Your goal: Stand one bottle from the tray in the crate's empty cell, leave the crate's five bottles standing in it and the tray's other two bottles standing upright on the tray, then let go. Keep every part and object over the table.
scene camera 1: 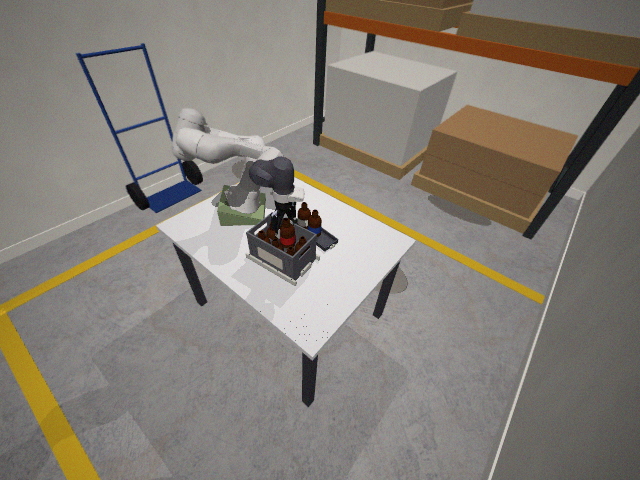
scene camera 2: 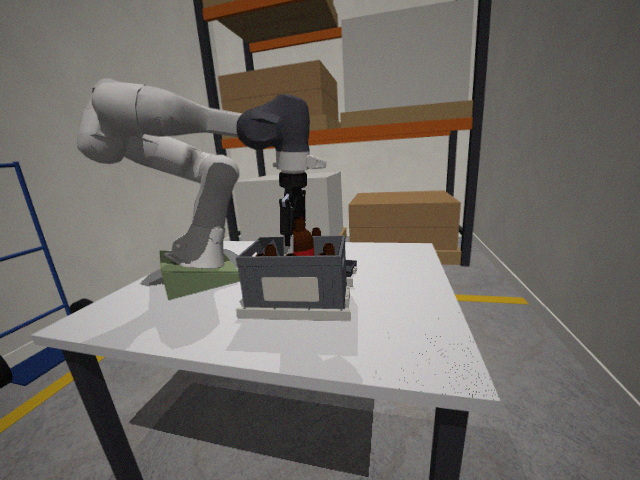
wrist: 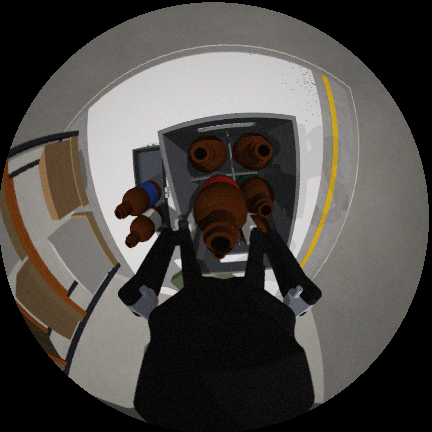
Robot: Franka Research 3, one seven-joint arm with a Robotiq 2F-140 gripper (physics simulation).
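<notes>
The gripper [scene camera 2: 292, 233] [wrist: 220, 227] points down over the crate, shut on the red-label bottle [scene camera 1: 286, 235] [scene camera 2: 302, 241] [wrist: 220, 205]. This bottle stands higher than the crate's bottles, its lower part below the rim of the grey crate [scene camera 1: 297, 266] [scene camera 2: 330, 284] [wrist: 296, 155]; its base is hidden. It leans slightly in scene camera 2. In the wrist view, two crate bottles [wrist: 205, 152] [wrist: 256, 150] are at the far end and a green-label bottle [wrist: 257, 192] is beside the held one. Other crate bottles are mostly hidden. The blue-label bottle [scene camera 1: 314, 223] [wrist: 140, 197] and white-label bottle [scene camera 1: 303, 212] [wrist: 145, 225] stand on the tray [scene camera 1: 326, 239] [wrist: 150, 165].
The crate sits within pale strips [scene camera 1: 273, 271] [scene camera 2: 294, 314] on the white table [scene camera 1: 356, 268] [scene camera 2: 403, 310]. The tray is close beside the crate. The green arm base [scene camera 1: 240, 214] [scene camera 2: 199, 279] is behind the crate. A blue hand truck [scene camera 1: 173, 196] and a storage rack [scene camera 1: 320, 77] stand beyond the table.
</notes>
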